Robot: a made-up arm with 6 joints. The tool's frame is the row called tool.
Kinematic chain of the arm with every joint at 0, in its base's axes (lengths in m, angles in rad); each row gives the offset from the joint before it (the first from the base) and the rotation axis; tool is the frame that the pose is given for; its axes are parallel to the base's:
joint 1: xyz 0 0 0.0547 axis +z
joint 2: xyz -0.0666 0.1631 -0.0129 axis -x
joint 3: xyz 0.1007 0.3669 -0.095 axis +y
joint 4: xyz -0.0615 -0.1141 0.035 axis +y
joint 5: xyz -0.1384 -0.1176 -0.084 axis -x
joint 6: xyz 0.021 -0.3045 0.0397 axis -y
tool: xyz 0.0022 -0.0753 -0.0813
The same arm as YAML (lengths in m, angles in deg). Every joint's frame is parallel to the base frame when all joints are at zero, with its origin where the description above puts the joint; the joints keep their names.
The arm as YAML. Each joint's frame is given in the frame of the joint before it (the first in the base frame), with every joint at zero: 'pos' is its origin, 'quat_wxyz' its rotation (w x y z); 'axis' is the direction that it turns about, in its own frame. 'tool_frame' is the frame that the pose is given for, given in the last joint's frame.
length_unit: m
angle_unit: deg
joints:
  - joint: joint 1
    pos: [0.0, 0.0, 0.0547]
    quat_wxyz: [1.0, 0.0, 0.0, 0.0]
    axis: [0.0, 0.0, 1.0]
  - joint: joint 2
    pos: [-0.0666, 0.1631, -0.0129]
    quat_wxyz: [1.0, 0.0, 0.0, 0.0]
    axis: [-1.0, 0.0, 0.0]
  - joint: joint 3
    pos: [0.1007, 0.3669, -0.095]
    quat_wxyz: [1.0, 0.0, 0.0, 0.0]
    axis: [0.0, 1.0, 0.0]
  - joint: joint 4
    pos: [-0.0615, -0.1141, 0.035]
    quat_wxyz: [1.0, 0.0, 0.0, 0.0]
    axis: [0.0, 1.0, 0.0]
  - joint: joint 5
    pos: [-0.1384, -0.1176, -0.084]
    quat_wxyz: [1.0, 0.0, 0.0, 0.0]
    axis: [-1.0, 0.0, 0.0]
  - joint: joint 6
    pos: [0.021, -0.3045, 0.0397]
    quat_wxyz: [1.0, 0.0, 0.0, 0.0]
    axis: [0.0, -1.0, 0.0]
tool_frame:
  pos: [0.0022, -0.0753, -0.0813]
  quat_wxyz: [1.0, 0.0, 0.0, 0.0]

